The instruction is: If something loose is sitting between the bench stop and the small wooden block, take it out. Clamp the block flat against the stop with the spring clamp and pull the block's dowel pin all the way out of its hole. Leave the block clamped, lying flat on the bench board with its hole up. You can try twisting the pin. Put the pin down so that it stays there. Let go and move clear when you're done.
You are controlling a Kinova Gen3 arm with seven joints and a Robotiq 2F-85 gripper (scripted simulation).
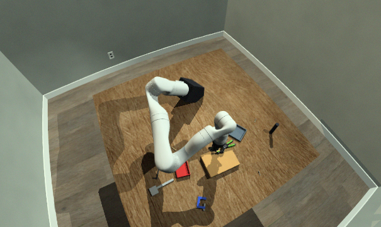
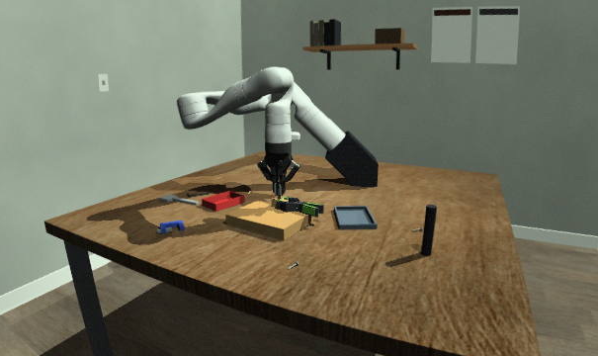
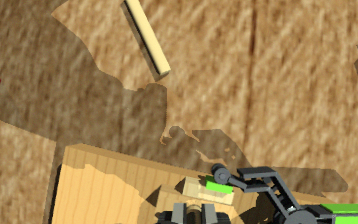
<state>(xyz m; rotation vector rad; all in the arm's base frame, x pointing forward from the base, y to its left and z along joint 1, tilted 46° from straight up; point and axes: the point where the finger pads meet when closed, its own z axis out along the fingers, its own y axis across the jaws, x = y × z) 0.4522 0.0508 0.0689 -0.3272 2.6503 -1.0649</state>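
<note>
Now: hand 20 mm above the dowel pin. The rest, counted from my hand: thin pale stick: 120 mm behind, 50 mm to the right, 80 mm below; small wooden block: 50 mm below; tan bench board: 60 mm ahead, 60 mm below.
</note>
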